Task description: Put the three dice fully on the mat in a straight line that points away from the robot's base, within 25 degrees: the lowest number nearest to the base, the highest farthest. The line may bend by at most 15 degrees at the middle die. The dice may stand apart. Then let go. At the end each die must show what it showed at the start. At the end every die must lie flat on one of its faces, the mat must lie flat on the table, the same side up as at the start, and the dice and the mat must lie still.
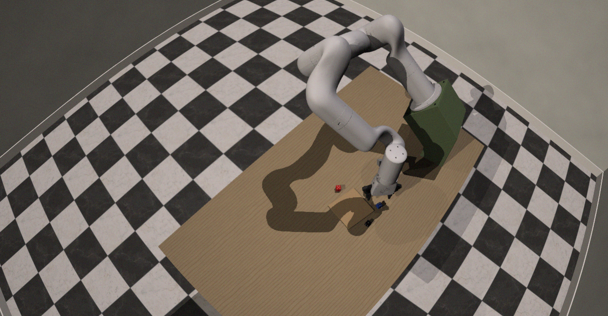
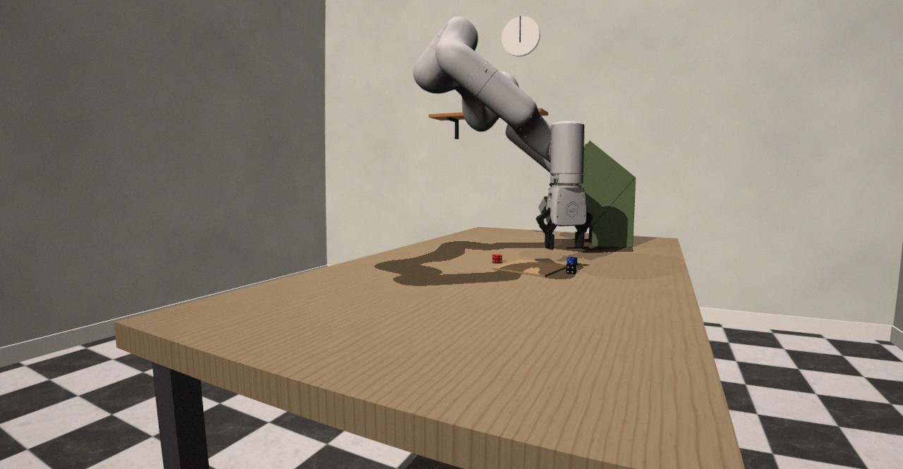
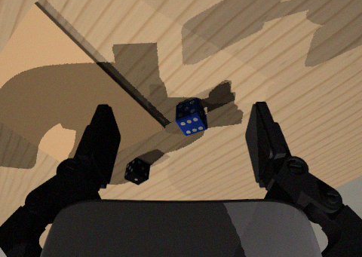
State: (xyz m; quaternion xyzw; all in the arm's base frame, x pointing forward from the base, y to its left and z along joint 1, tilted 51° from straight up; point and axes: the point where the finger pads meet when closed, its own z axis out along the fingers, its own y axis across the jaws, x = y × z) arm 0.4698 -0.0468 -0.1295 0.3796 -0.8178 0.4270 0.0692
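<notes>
Right now the blue die is 1 cm ahead of my hand, 2 cm to the left of it and 4 cm below it. Also, from my hand: tan mat 10 cm ahead, 6 cm to the right, 5 cm below; red die 6 cm ahead, 16 cm to the right, 4 cm below; black die 11 cm ahead, 4 cm to the left, 4 cm below.
</notes>
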